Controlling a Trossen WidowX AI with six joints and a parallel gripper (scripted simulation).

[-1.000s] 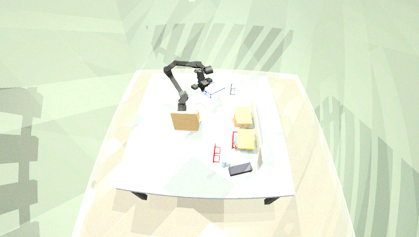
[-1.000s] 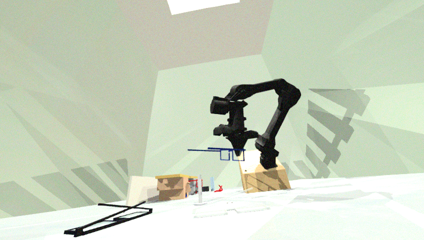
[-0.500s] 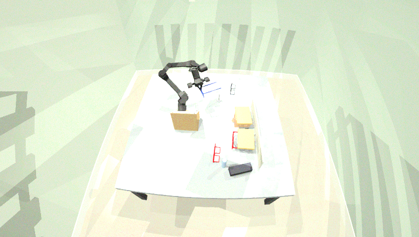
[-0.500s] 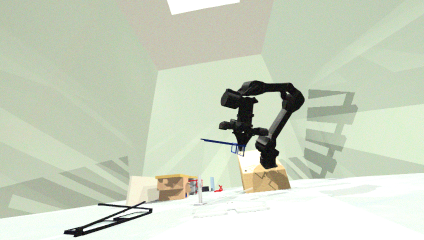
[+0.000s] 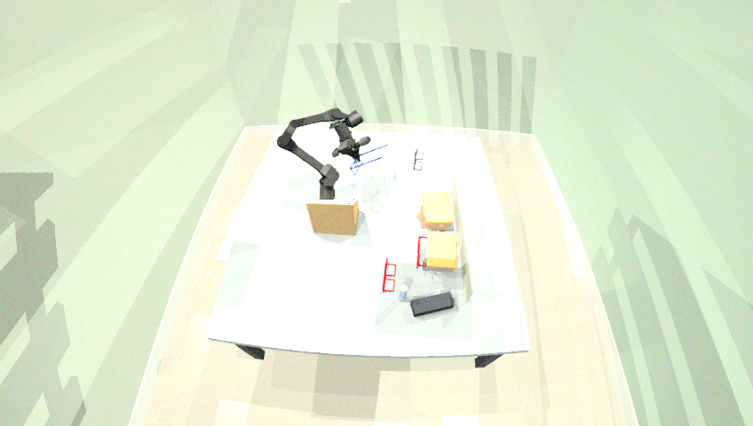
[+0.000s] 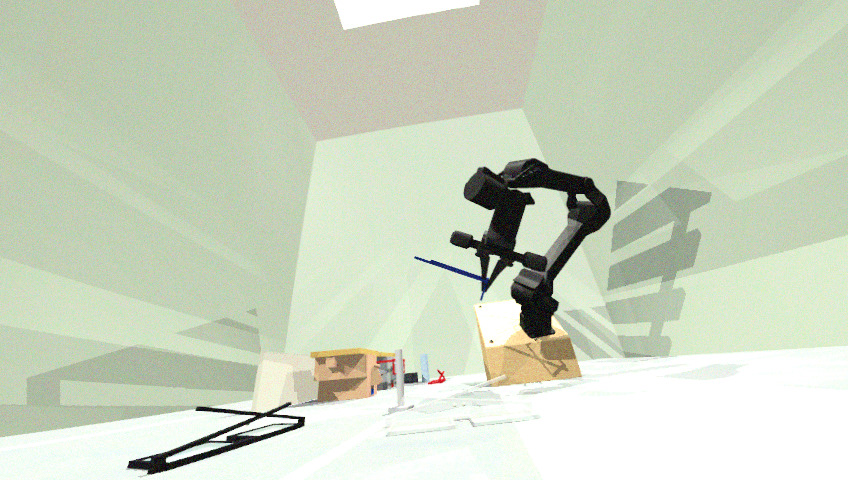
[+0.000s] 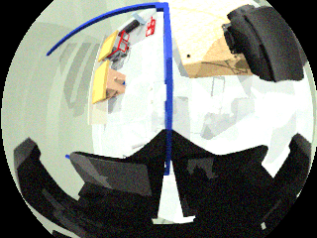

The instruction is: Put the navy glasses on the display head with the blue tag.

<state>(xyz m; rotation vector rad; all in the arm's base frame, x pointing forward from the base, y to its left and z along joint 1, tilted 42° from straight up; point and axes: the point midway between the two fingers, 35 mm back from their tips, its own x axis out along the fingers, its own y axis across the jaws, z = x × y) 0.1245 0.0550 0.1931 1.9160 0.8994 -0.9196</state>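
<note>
Now: gripper tip 310 mm short of the display head, 210 mm to the left of it and 120 mm above it. Also, from my gripper tip: pale blue block 590 mm to the right, 160 mm ahead, 130 mm below; then tall panel 440 mm ahead, 330 mm to the right, 130 mm below; then grey post 170 mm ahead, 160 mm below, 60 mm to the left.
</note>
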